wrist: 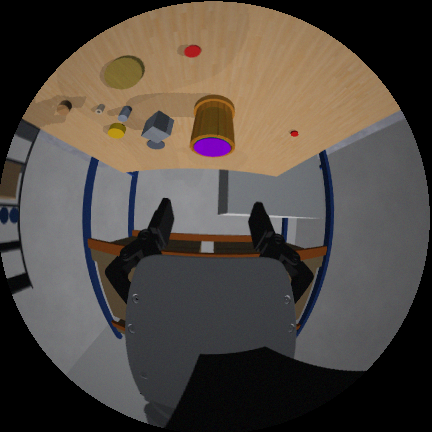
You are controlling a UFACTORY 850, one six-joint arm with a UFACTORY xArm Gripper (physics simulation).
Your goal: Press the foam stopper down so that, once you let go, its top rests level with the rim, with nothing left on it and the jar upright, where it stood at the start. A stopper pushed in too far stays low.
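Note:
An amber-brown jar (213,119) stands upright on the wooden table, above the middle of the wrist view. The purple foam stopper (212,147) fills its mouth, and nothing lies on it. The stopper's top looks near the rim, but its exact height against the rim is too fine to tell. My gripper (211,209) is open and empty, its two black fingers wide apart. It is clear of the jar and touches nothing.
On the table (280,75) are a grey block (158,127) close left of the jar, a yellow disc (117,131), a grey-blue cylinder (125,113), an olive disc (123,72), a red disc (192,51) and a small red button-like piece (294,133) at the right.

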